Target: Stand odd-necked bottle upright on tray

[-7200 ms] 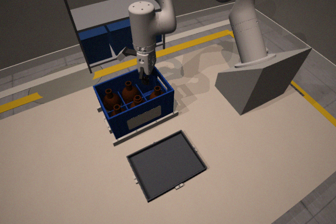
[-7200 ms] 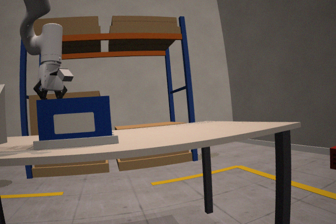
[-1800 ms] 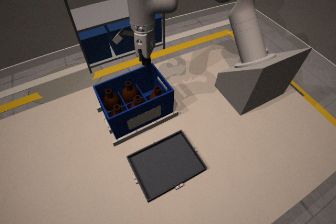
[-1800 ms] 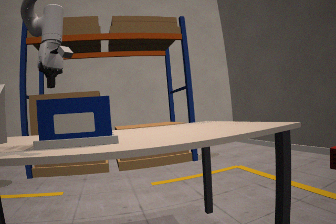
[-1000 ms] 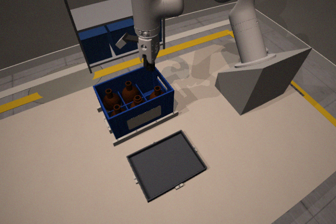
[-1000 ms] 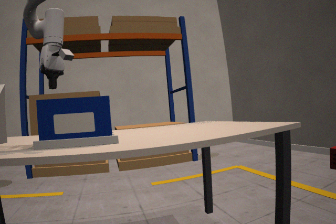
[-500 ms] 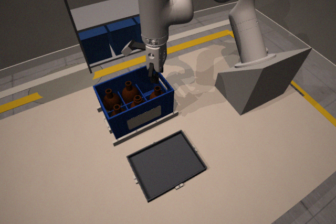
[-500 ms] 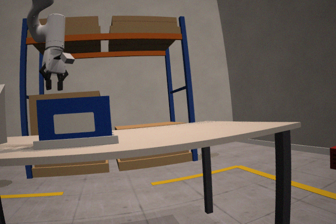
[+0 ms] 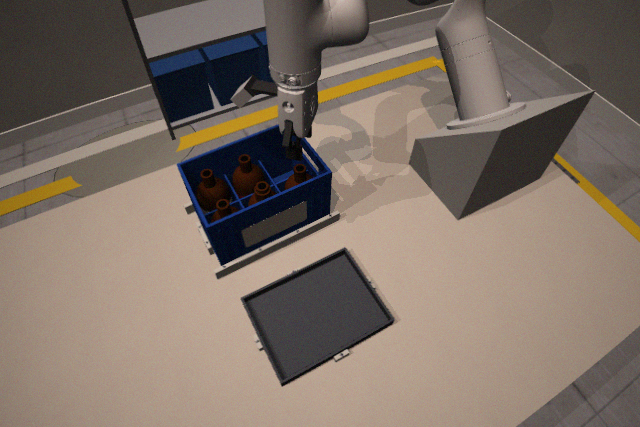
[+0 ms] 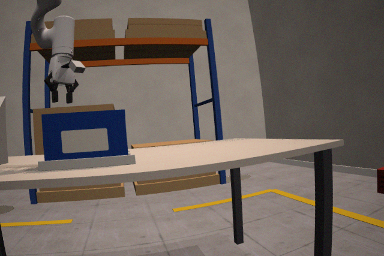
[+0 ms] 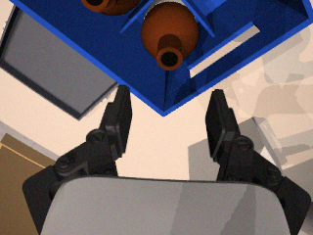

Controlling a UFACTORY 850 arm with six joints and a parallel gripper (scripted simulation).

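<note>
My hand is 90 mm short of the brown bottle, 20 mm to the right of it and 160 mm above it. Round my hand: dark grey tray (60 mm ahead, 250 mm to the left, 230 mm below); then crate (90 mm ahead, 30 mm to the right, 160 mm below).
</note>
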